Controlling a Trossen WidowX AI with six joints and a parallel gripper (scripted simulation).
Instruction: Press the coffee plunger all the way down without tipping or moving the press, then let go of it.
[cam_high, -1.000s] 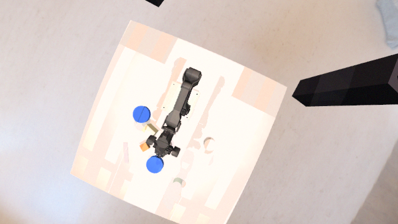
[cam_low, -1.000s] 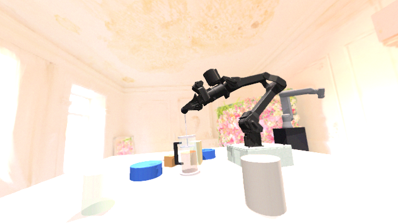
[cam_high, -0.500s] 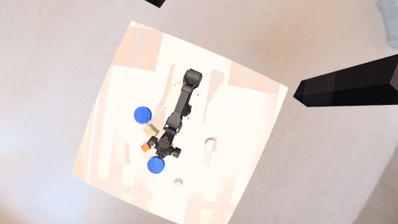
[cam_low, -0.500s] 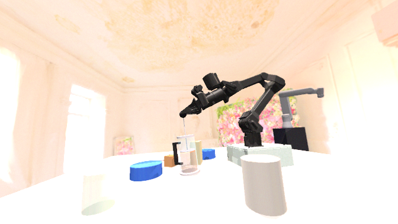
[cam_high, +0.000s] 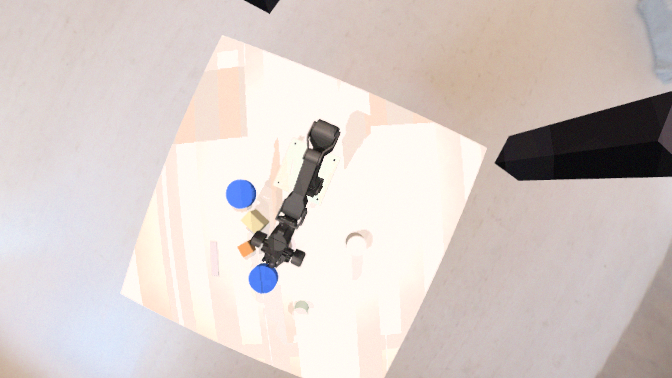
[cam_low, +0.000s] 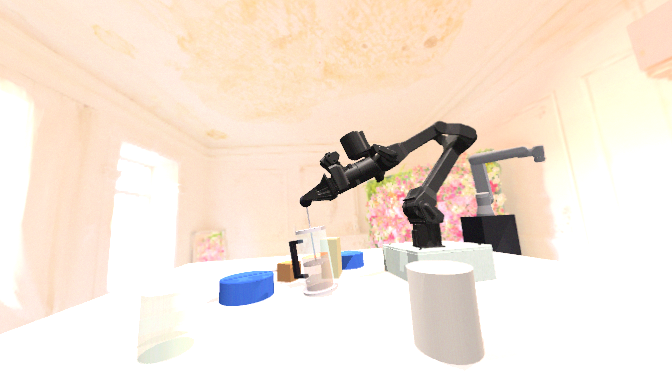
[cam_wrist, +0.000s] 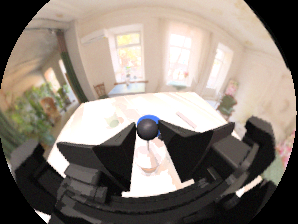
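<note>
Right now the glass coffee press is 10 mm behind my gripper tip, 10 mm to the right of it and 110 mm below it. The rest, counted from my gripper tip: orange block (60 mm ahead, 130 mm to the right, 190 mm below); white cylinder (200 mm behind, 240 mm to the left, 170 mm below); pale yellow block (60 mm behind, 150 mm to the right, 160 mm below).
</note>
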